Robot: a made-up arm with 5 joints.
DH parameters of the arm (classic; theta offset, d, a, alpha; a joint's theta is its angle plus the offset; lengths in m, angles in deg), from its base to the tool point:
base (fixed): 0 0.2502 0.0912 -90
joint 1: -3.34 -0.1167 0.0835 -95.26
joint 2: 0 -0.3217 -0.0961 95.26
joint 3: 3.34 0.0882 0.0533 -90
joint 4: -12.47 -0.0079 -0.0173 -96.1
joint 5: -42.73 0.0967 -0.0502 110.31
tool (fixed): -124.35 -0.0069 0 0
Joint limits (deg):
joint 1: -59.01..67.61
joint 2: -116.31..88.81
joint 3: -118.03..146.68
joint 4: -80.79..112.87
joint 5: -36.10..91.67
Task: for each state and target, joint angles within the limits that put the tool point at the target. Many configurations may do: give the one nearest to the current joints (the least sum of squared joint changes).
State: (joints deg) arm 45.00 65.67 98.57 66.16 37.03
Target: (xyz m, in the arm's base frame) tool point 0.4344 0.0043 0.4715
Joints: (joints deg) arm 39.37 70.26 94.59 71.29 38.56
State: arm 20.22 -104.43 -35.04 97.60 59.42
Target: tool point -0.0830 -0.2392 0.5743
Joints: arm -14.33 -97.73 -24.09 112.87 43.77
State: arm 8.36 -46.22 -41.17 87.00 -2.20
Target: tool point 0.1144 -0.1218 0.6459
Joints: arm 22.33 -48.48 -19.52 96.40 -9.75
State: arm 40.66 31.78 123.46 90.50 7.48
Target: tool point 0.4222 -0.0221 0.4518
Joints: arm 35.59 67.63 114.37 83.65 6.11
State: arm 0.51 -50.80 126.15 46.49 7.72
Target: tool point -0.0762 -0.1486 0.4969
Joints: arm -41.45 -58.19 137.17 10.40 18.69
